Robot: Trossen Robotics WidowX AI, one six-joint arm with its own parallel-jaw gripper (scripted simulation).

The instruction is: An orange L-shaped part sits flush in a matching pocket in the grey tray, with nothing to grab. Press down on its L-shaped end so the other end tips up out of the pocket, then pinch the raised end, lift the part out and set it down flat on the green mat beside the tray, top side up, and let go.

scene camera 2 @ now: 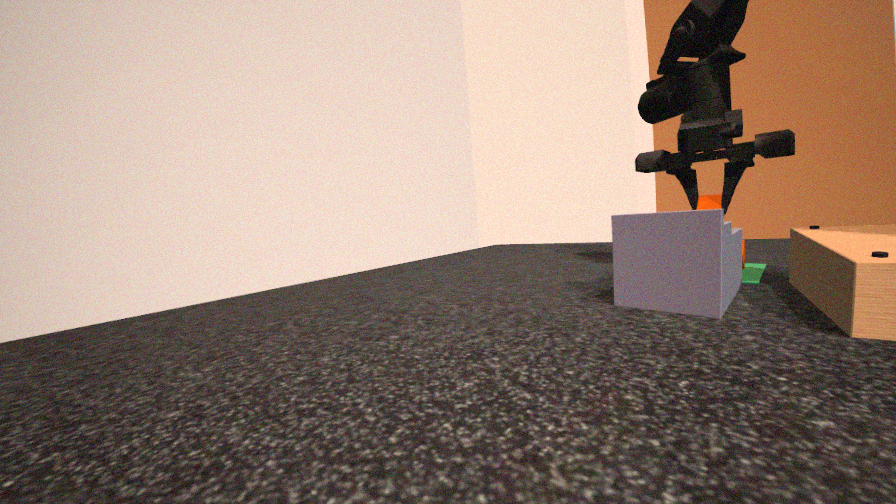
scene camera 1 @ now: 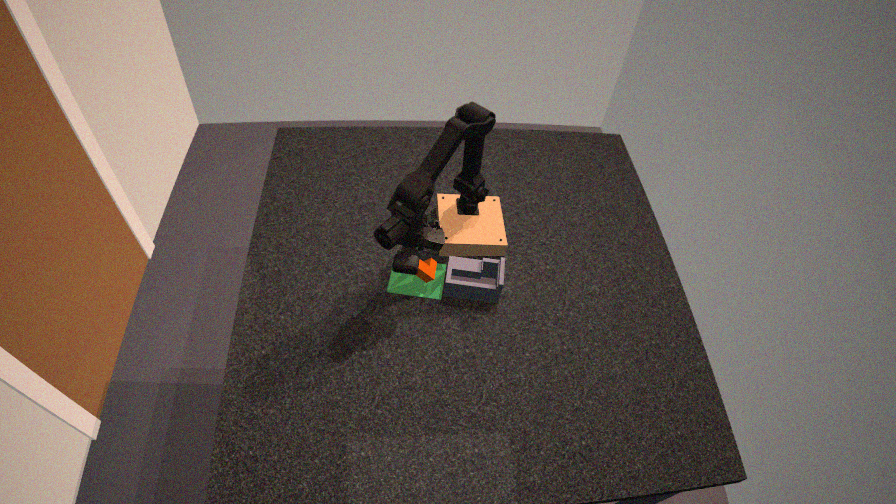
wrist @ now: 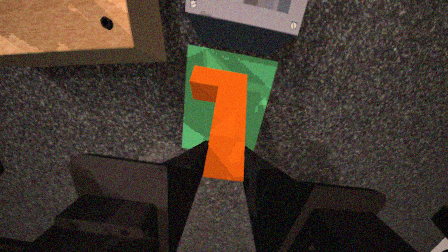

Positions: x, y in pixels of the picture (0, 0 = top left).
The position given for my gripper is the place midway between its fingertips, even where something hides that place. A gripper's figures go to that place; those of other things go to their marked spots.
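A green mat [wrist: 197, 120] is 18 cm from the lens. I see an orange L-shaped part [wrist: 228, 90] at 12 cm from the lens, while my gripper [wrist: 224, 147] is 11 cm from the lens. As for the marked spots on the mat and the orange L-shaped part, they are 8 cm apart.
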